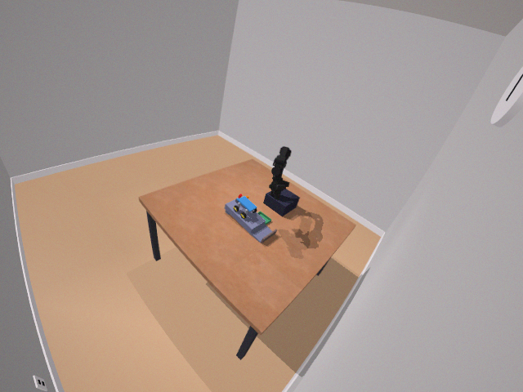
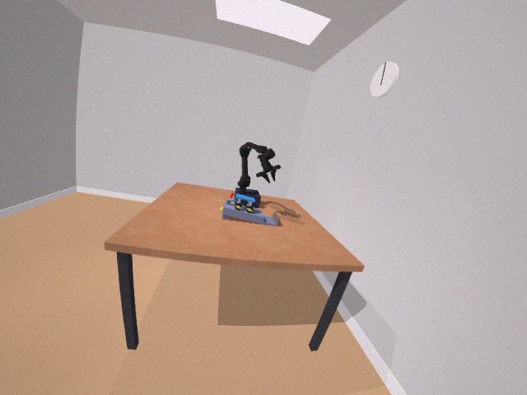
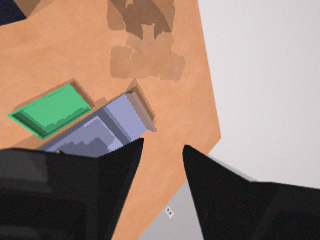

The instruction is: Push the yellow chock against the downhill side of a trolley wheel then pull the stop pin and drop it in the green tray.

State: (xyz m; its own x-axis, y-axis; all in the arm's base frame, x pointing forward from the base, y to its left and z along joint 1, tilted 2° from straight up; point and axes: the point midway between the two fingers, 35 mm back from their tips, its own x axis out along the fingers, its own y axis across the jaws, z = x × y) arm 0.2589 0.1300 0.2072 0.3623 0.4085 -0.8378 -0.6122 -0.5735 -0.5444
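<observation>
Right now the yellow chock is 110 mm behind my gripper tip, 300 mm to the right of it and 260 mm below it. Also, from my gripper tip: blue trolley (40 mm ahead, 190 mm to the right, 170 mm below); green tray (60 mm behind, 90 mm to the right, 280 mm below); grey ramp (50 mm ahead, 190 mm to the right, 230 mm below).
</observation>
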